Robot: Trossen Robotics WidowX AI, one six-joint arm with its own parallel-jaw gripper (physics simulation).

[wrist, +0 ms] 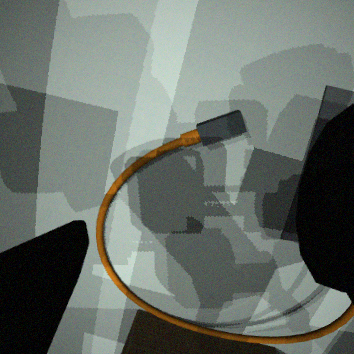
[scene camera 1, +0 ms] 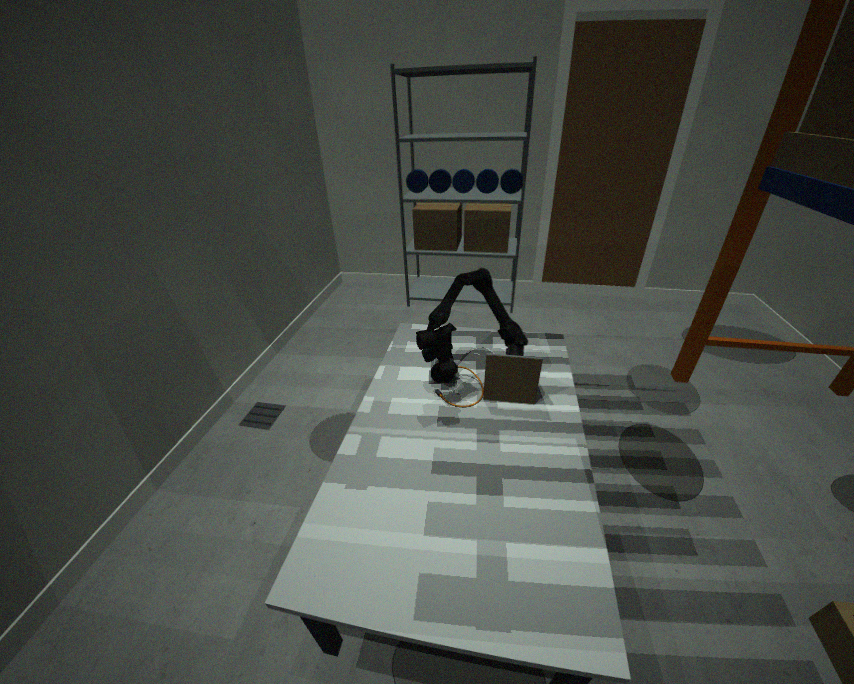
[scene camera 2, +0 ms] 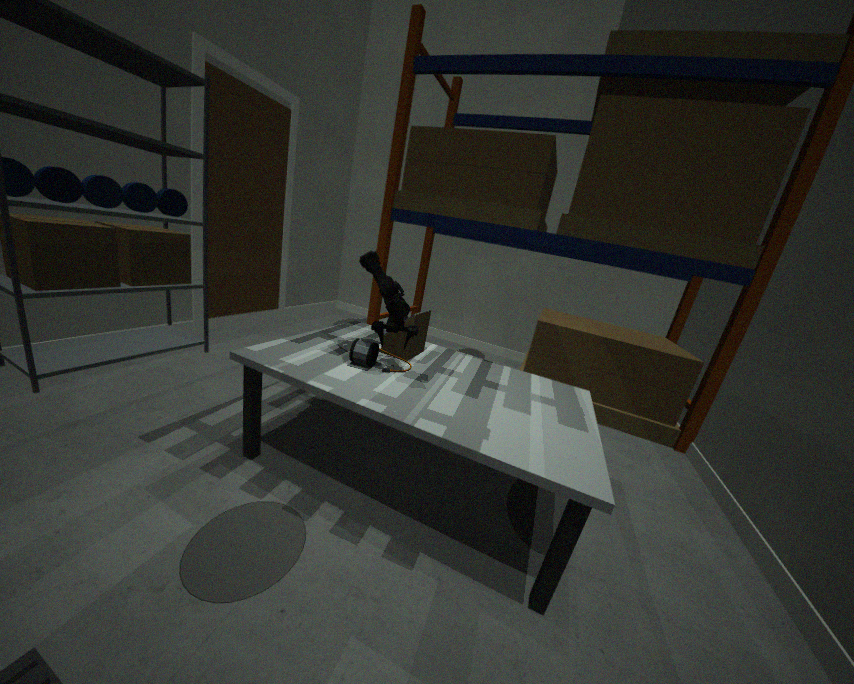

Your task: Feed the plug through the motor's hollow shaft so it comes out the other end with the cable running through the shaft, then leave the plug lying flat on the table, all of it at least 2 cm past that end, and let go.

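Places are measured from the arm's base along level axes (x ahead, y left, z up), in centimetres.
Where they show: gripper, fingertip midpoint: (wrist: 203,228) (scene camera 1: 444,375) (scene camera 2: 393,347); arm's base, origin of the base link: (scene camera 1: 514,360) (scene camera 2: 405,323).
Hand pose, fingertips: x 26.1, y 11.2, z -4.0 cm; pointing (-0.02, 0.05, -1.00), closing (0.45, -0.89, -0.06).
Note:
Things, the pixels of their centre, and the offset from my fingertips. "spot": a spot on its surface instead. Level surfaces: height alone.
- small dark grey block, body centre: (wrist: 220,127) (scene camera 1: 438,392) (scene camera 2: 386,370) dx +2.7, dy -0.1, dz -9.4 cm
- table, its level: dz -10.1 cm
- orange cable, surface spot: (wrist: 101,225) (scene camera 2: 409,368) spot: dx -8.3, dy +4.9, dz -9.6 cm
- dark drum, body centre: (scene camera 1: 443,367) (scene camera 2: 364,352) dx +3.5, dy -11.4, dz -5.0 cm
The plug, a small dark grey block (wrist: 222,128) (scene camera 1: 438,392) (scene camera 2: 385,369), lies on the table (scene camera 1: 384,513) (scene camera 2: 498,427) beside the motor, its free end towards the motor's side. The orange cable (wrist: 101,225) (scene camera 1: 483,393) (scene camera 2: 410,366) curves from it in a wide loop towards the brown panel. The motor, a dark drum (scene camera 2: 363,352) (scene camera 1: 443,371) (wrist: 335,150), lies on its side; its bore cannot be made out. My gripper (scene camera 2: 394,343) (wrist: 203,228) is open and empty above the cable loop, beside the motor. In the wrist view its right finger merges with the motor's dark shape.
An upright brown panel (scene camera 1: 511,379) (scene camera 2: 417,336) (wrist: 190,335) stands by the cable loop, close to my arm (scene camera 1: 456,295). Shadow bands cross the table. A grey shelf unit (scene camera 1: 394,156) stands behind the table, and an orange and blue rack (scene camera 2: 584,249) stands beyond its far side.

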